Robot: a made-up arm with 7 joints.
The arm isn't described. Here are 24 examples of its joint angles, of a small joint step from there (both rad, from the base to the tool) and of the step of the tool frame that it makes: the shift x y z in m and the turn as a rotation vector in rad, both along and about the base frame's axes.
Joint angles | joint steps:
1: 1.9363 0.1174 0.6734 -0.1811 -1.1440 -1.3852 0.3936 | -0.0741 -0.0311 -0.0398 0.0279 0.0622 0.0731 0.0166
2: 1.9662 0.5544 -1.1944 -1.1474 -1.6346 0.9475 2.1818 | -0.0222 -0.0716 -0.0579 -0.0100 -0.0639 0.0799 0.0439
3: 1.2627 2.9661 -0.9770 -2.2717 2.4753 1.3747 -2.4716 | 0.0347 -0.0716 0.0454 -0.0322 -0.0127 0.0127 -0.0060
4: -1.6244 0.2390 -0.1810 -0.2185 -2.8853 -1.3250 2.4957 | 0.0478 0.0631 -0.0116 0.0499 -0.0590 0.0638 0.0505
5: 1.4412 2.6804 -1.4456 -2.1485 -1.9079 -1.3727 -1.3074 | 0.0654 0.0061 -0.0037 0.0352 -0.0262 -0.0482 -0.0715
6: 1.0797 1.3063 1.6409 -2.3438 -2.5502 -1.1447 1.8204 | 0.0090 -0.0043 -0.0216 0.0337 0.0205 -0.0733 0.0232
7: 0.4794 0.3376 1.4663 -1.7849 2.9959 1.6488 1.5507 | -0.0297 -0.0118 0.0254 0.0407 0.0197 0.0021 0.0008
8: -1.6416 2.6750 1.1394 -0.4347 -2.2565 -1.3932 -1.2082 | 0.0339 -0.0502 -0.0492 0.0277 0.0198 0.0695 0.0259
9: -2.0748 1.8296 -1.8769 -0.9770 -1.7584 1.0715 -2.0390 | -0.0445 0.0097 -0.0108 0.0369 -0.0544 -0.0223 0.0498
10: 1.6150 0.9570 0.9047 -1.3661 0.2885 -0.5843 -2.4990 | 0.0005 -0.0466 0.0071 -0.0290 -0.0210 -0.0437 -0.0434
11: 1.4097 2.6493 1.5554 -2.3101 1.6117 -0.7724 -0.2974 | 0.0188 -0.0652 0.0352 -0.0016 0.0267 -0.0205 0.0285
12: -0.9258 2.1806 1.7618 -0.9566 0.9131 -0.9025 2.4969 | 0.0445 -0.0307 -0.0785 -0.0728 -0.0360 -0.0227 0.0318
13: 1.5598 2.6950 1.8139 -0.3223 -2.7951 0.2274 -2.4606 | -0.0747 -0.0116 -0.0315 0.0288 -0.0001 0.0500 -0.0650
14: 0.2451 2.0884 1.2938 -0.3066 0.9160 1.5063 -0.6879 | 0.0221 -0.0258 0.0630 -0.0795 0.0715 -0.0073 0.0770
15: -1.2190 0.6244 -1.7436 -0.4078 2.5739 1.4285 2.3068 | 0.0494 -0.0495 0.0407 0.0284 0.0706 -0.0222 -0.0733
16: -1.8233 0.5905 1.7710 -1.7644 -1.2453 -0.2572 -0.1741 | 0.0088 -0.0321 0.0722 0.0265 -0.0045 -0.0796 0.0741
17: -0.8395 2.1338 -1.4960 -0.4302 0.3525 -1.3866 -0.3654 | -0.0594 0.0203 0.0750 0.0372 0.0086 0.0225 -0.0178
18: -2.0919 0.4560 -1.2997 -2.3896 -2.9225 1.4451 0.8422 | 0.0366 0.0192 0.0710 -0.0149 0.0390 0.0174 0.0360
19: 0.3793 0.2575 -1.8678 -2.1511 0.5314 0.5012 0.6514 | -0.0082 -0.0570 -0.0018 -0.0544 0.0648 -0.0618 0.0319
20: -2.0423 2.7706 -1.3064 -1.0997 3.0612 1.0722 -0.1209 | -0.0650 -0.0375 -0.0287 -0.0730 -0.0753 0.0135 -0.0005
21: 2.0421 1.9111 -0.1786 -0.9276 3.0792 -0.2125 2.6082 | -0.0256 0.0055 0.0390 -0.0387 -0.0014 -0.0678 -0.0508
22: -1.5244 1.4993 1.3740 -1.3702 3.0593 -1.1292 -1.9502 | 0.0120 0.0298 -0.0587 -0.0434 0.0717 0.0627 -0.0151
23: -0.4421 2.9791 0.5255 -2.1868 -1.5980 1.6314 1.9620 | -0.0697 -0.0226 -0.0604 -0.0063 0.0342 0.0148 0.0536
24: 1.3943 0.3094 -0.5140 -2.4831 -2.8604 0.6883 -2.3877 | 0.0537 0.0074 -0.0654 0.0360 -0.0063 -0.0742 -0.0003
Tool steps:
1: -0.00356 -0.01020 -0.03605 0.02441 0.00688 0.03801
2: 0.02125 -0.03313 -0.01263 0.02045 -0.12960 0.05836
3: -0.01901 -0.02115 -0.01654 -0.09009 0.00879 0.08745
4: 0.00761 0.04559 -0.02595 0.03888 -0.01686 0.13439
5: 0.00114 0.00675 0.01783 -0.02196 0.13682 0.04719
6: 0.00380 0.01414 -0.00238 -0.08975 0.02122 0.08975
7: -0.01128 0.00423 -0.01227 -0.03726 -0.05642 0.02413
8: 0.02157 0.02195 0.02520 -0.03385 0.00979 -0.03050
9: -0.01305 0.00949 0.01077 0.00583 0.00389 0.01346
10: -0.00761 -0.00546 -0.00152 0.02971 0.00671 -0.04416
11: 0.01166 0.00980 0.01225 -0.05634 0.02079 0.04633
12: 0.01677 -0.02147 0.02511 0.00494 0.08271 0.12423
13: -0.01101 0.00268 0.02749 0.09324 -0.05365 -0.00361
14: 0.00723 -0.00906 0.00838 -0.00209 -0.12023 -0.05205
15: -0.00657 -0.00906 -0.02228 -0.11760 -0.02382 -0.01148
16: 0.02639 0.00143 -0.02021 0.04150 -0.02601 -0.04375
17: -0.01368 -0.00660 0.02012 0.06783 -0.15068 0.00255
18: -0.00581 0.00168 0.01907 -0.00527 0.03631 -0.01563
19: 0.01306 0.00096 0.03049 -0.12500 0.10402 0.05258
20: 0.03672 -0.00430 0.00904 0.06205 0.06765 -0.06575
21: 0.01080 -0.00246 -0.02005 0.00075 -0.00885 -0.05838
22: -0.01426 -0.02546 0.01556 0.11242 -0.00531 0.11706
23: -0.00340 0.01082 0.01615 -0.03141 0.01802 0.01732
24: -0.02009 -0.01658 -0.01142 -0.06299 0.15544 -0.03988
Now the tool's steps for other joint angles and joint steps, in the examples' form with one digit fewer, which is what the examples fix.
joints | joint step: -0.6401 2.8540 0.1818 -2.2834 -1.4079 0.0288 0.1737 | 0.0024 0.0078 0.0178 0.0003 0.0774 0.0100 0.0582
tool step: -0.0019 -0.0044 -0.0005 -0.1031 0.0624 -0.0073
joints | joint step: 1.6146 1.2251 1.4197 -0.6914 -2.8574 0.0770 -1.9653 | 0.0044 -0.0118 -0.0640 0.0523 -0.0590 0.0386 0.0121
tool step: -0.0247 -0.0028 -0.0090 -0.0318 0.0885 0.0547
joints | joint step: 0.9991 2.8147 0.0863 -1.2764 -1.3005 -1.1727 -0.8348 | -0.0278 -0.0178 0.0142 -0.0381 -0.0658 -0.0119 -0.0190
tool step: -0.0012 -0.0072 -0.0003 0.0120 0.0390 -0.0484
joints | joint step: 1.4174 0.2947 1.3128 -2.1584 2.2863 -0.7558 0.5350 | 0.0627 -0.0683 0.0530 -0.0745 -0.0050 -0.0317 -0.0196
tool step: -0.0052 -0.0149 0.0164 0.0728 0.0505 0.0541
